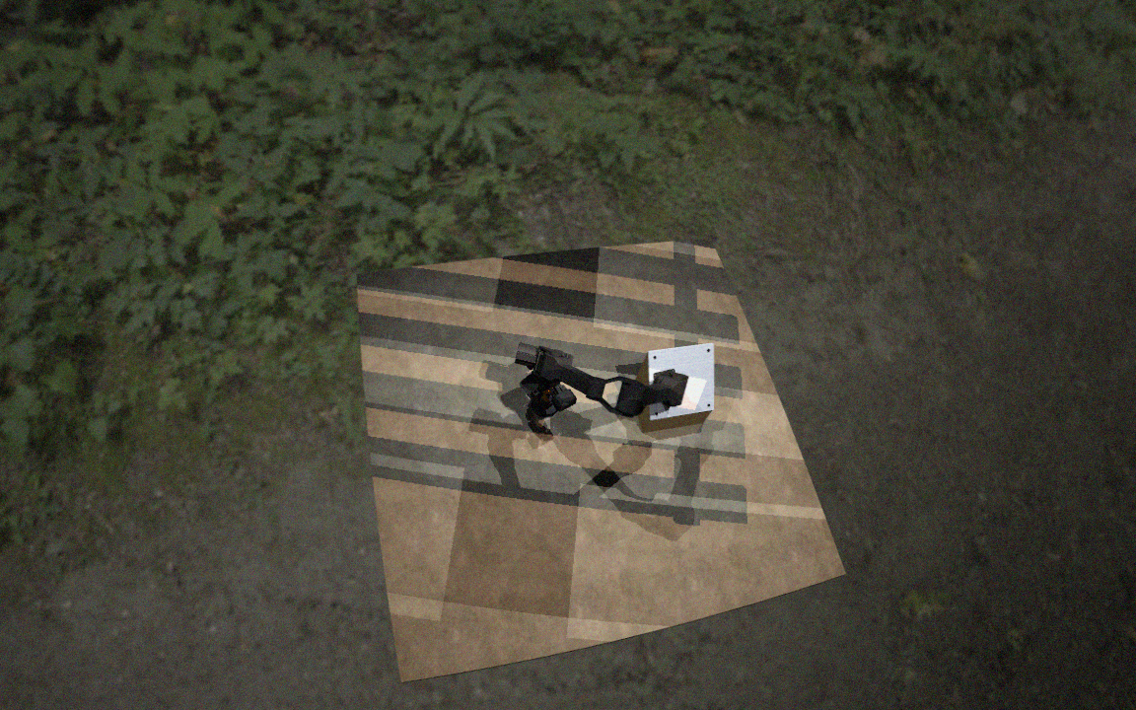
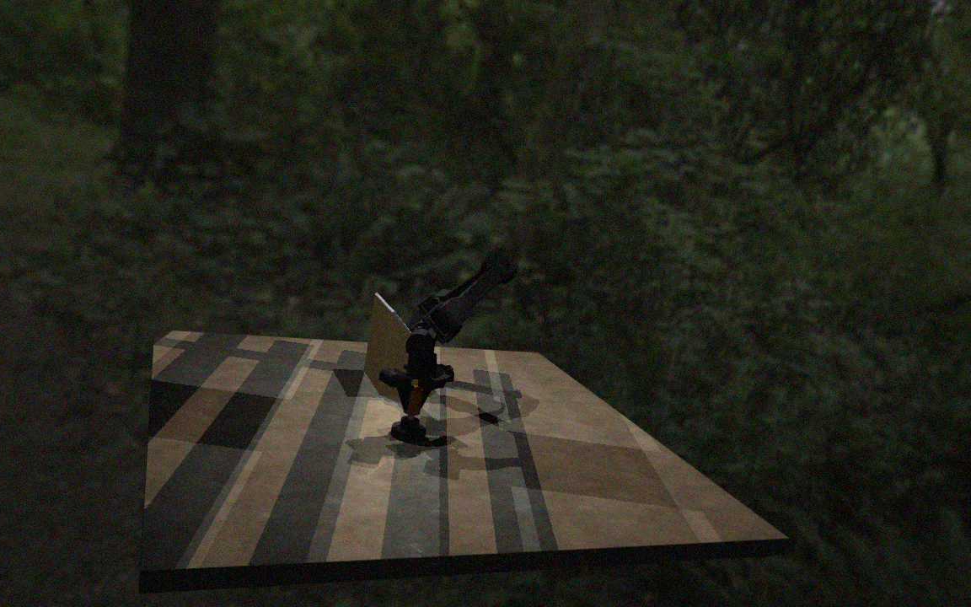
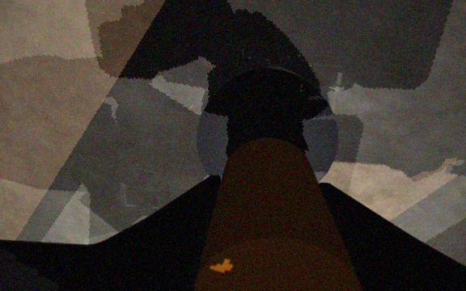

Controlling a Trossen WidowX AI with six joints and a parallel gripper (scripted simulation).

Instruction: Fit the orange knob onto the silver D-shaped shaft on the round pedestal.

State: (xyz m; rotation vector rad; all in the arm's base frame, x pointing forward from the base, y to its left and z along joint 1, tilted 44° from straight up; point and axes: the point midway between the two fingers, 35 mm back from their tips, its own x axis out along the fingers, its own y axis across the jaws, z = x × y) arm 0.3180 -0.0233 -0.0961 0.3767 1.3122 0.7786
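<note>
Right now the round dark pedestal is 40 mm below my gripper tip. Also, from my gripper tip: orange knob 30 mm above.
</note>
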